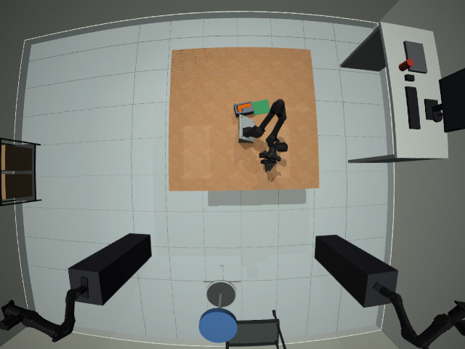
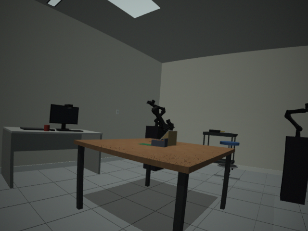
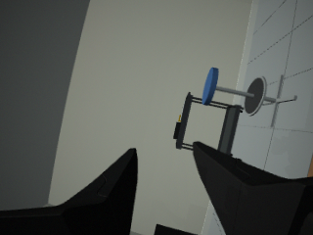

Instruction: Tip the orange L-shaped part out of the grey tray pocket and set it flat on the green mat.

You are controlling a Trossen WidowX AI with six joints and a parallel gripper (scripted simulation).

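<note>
My gripper tip is 520 mm short of the orange L-shaped part, 160 mm to the right of it and 180 mm above it. Round my gripper tip: green mat 560 mm ahead, 240 mm below.
</note>
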